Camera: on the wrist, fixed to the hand. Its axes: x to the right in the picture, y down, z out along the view.
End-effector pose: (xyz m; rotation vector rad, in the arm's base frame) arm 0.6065 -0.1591 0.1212 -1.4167 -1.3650 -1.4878
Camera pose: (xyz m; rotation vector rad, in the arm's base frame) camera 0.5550 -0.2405 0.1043 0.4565 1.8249 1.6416
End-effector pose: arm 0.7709 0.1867 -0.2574 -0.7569 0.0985 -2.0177
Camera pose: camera 0.7047 0.2023 -0.3276 1.2153 0.3269 2.2844
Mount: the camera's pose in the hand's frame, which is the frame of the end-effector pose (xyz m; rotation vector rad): -0.0217 -0.0334 -0.0893 -0.3561 -0.3462 -1.4935
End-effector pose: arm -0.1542 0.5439 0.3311 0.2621 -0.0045 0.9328
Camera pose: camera -0.1504 0.5279 0.2347 0.0376 -0.2578 -0.6072
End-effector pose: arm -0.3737 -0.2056 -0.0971 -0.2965 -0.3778 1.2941
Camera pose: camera -0.3109 -0.2352 -0.1659 -0.0208 -0.8924 -0.2143
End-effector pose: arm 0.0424 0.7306 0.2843 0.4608 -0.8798 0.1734
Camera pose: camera 0.1024 0.7426 0.2080 0.7100 -0.6808 -1.4387
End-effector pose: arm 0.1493 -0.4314 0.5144 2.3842 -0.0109 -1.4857
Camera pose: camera 0.2119 -0.3716 0.5598 -1.4357 -1.8254 1.8042
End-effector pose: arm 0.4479 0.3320 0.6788 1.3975 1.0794 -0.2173
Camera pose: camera 0.3704 0.3908 0.6884 -0.0038 1.5606 -1.2055
